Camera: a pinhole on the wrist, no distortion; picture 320 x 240 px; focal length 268.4 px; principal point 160.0 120.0 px. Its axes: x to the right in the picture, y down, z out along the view. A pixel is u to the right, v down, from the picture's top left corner.
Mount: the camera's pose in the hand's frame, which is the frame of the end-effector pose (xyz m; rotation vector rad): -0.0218 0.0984 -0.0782 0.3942 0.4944 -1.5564
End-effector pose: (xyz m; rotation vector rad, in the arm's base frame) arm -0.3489 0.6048 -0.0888 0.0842 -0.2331 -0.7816
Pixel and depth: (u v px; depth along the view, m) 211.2 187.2 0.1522
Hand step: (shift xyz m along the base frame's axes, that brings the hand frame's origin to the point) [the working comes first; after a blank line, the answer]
In the camera's frame: 0.0290 0.0381 0.1522

0.0023 -0.0214 0.0337
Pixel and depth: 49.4 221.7 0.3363
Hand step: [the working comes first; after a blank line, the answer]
In the camera's frame: -0.1386 0.1274 0.3363

0.0471 -0.0645 0.2908
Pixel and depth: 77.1 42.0 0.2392
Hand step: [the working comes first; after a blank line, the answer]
In the camera's frame: -0.0739 -0.0695 0.2392

-0.0686 0.0788 0.1549
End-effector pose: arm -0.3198 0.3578 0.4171 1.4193 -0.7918 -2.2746
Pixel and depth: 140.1 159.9 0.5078
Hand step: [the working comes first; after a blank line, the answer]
In the camera's frame: -0.0376 0.0755 0.5078

-0.3628 0.1672 -0.0204
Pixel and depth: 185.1 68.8 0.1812
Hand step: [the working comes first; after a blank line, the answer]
In the camera's frame: 0.0169 -0.0346 0.1812

-0.0399 0.0550 0.0493
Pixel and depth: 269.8 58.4 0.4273
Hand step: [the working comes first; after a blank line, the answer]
In the camera's frame: 0.1748 -0.0981 0.4273

-0.1279 0.3299 -0.0294
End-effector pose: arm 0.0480 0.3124 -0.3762 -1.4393 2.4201 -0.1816
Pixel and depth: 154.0 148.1 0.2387
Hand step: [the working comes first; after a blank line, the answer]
In the camera's frame: -0.0053 0.0250 0.2387

0.0555 -0.0194 -0.1133
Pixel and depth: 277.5 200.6 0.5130
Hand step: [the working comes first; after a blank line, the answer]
In the camera's frame: 0.2246 0.1541 0.5130

0.3158 -0.2953 -0.1423
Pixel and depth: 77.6 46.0 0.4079
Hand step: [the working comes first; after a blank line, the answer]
In the camera's frame: -0.1252 -0.1125 0.4079

0.1716 0.1051 -0.2947
